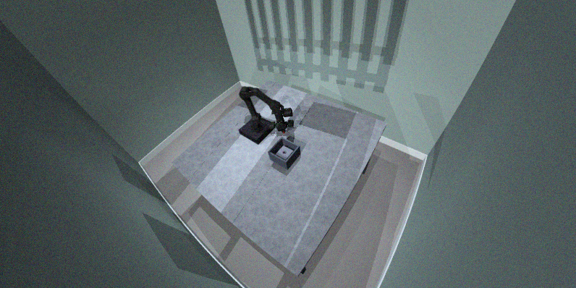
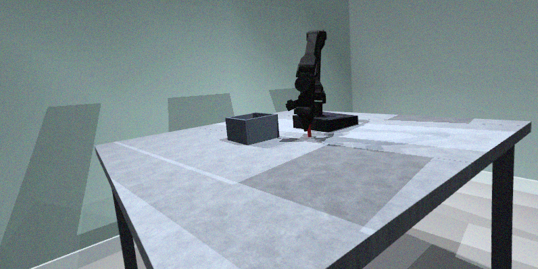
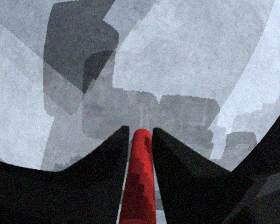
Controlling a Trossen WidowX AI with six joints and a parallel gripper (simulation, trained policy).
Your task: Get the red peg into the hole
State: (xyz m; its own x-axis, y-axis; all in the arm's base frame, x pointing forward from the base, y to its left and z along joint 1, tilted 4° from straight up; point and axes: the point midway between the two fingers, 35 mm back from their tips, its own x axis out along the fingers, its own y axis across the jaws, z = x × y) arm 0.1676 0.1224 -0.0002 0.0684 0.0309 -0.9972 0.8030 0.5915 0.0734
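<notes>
My gripper tip is 1 cm past the red peg, 1 cm to the right of it and 2 cm below it. Also, from my gripper tip: dark grey box 15 cm ahead, 16 cm to the right.
</notes>
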